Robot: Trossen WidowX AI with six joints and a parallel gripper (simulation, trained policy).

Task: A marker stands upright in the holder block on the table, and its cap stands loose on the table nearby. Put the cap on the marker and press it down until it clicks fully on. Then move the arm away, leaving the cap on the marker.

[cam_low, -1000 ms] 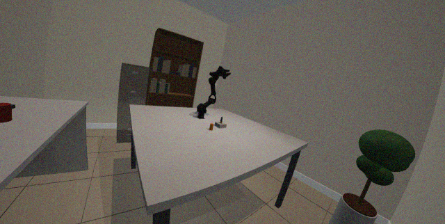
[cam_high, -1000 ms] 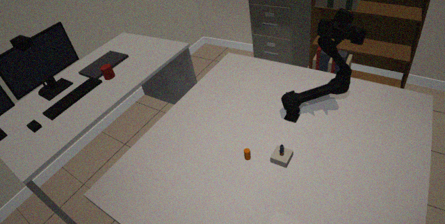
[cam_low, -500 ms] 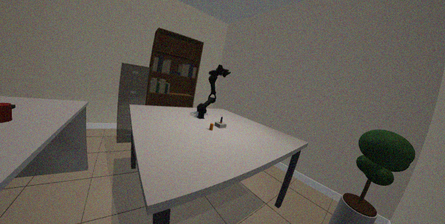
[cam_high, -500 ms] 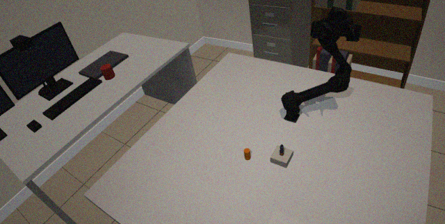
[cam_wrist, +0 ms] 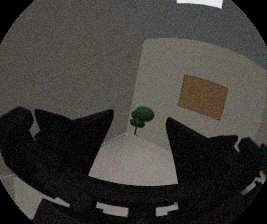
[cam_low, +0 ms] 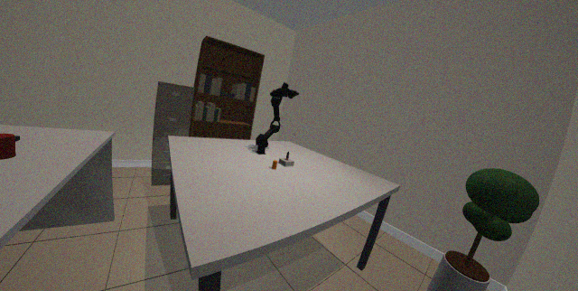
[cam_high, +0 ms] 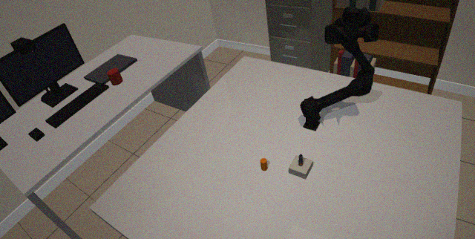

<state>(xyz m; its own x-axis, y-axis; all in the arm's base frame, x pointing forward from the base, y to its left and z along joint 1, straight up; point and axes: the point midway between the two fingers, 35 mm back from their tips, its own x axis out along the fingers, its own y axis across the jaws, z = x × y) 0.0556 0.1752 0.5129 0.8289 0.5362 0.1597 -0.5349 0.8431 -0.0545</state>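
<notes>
The orange cap is 240 mm ahead of my gripper tip, 280 mm to the right of it and 490 mm below it. The rest, counted from my gripper tip: dark marker (180 mm ahead, 140 mm to the right, 450 mm below); pale holder block (180 mm ahead, 140 mm to the right, 500 mm below).
</notes>
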